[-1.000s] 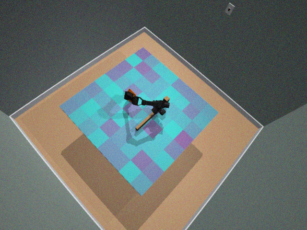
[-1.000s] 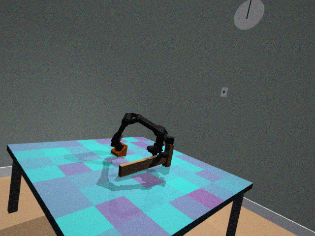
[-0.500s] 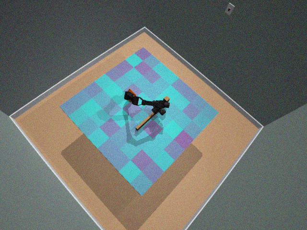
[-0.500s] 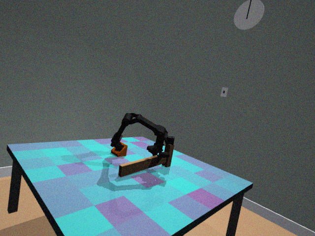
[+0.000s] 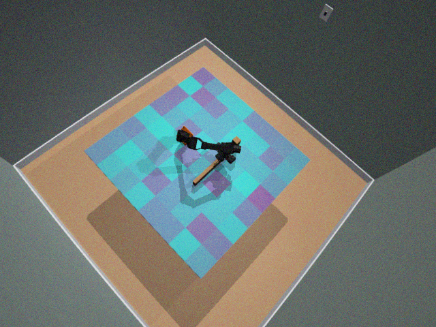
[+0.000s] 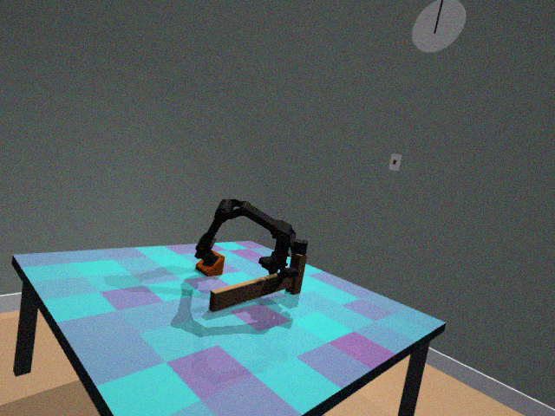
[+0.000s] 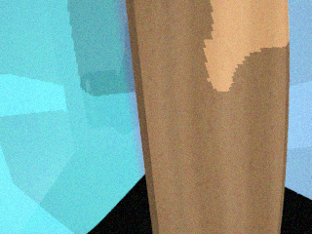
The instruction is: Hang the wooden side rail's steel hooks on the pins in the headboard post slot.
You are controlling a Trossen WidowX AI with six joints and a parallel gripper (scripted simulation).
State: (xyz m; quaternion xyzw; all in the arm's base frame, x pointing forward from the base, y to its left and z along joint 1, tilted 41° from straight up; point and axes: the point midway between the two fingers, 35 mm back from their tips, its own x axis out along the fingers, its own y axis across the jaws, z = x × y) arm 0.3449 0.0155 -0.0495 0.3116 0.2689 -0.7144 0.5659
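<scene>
Right now the headboard post is 2 cm ahead of my gripper tip, 12 cm to the left of it and 4 cm above it.
</scene>
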